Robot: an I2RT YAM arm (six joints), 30 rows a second.
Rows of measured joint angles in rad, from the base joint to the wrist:
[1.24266, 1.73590, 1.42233, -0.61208, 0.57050, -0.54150]
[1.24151, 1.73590, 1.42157, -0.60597, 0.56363, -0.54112]
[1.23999, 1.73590, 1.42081, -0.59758, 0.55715, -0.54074]
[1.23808, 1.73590, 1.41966, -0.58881, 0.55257, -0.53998]
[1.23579, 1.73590, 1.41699, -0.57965, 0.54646, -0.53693]
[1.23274, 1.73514, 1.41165, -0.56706, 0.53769, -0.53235]
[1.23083, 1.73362, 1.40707, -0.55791, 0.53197, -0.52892]
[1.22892, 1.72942, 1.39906, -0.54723, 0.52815, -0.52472]
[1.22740, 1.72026, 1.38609, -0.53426, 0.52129, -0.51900]
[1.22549, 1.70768, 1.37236, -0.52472, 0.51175, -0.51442]
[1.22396, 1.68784, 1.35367, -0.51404, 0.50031, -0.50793]
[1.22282, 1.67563, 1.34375, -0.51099, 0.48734, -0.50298]
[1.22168, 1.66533, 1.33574, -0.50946, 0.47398, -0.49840]
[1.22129, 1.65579, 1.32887, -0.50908, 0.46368, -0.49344]
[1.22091, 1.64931, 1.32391, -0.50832, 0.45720, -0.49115]
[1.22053, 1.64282, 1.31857, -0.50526, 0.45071, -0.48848]
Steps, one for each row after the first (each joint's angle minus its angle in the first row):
[-0.00115, 0.00000, -0.00076, 0.00611, -0.00687, 0.00038]
[-0.00267, 0.00000, -0.00152, 0.01450, -0.01335, 0.00076]
[-0.00458, 0.00000, -0.00267, 0.02327, -0.01793, 0.00152]
[-0.00687, 0.00000, -0.00534, 0.03243, -0.02404, 0.00457]
[-0.00992, -0.00076, -0.01068, 0.04502, -0.03281, 0.00915]
[-0.01183, -0.00228, -0.01526, 0.05417, -0.03853, 0.01258]
[-0.01374, -0.00648, -0.02327, 0.06485, -0.04235, 0.01678]
[-0.01526, -0.01564, -0.03624, 0.07782, -0.04921, 0.02250]
[-0.01717, -0.02822, -0.04997, 0.08736, -0.05875, 0.02708]
[-0.01870, -0.04806, -0.06866, 0.09804, -0.07019, 0.03357]
[-0.01984, -0.06027, -0.07858, 0.10109, -0.08316, 0.03852]
[-0.02098, -0.07057, -0.08659, 0.10262, -0.09652, 0.04310]
[-0.02137, -0.08011, -0.09346, 0.10300, -0.10682, 0.04806]
[-0.02175, -0.08659, -0.09842, 0.10376, -0.11330, 0.05035]
[-0.02213, -0.09308, -0.10376, 0.10682, -0.11979, 0.05302]

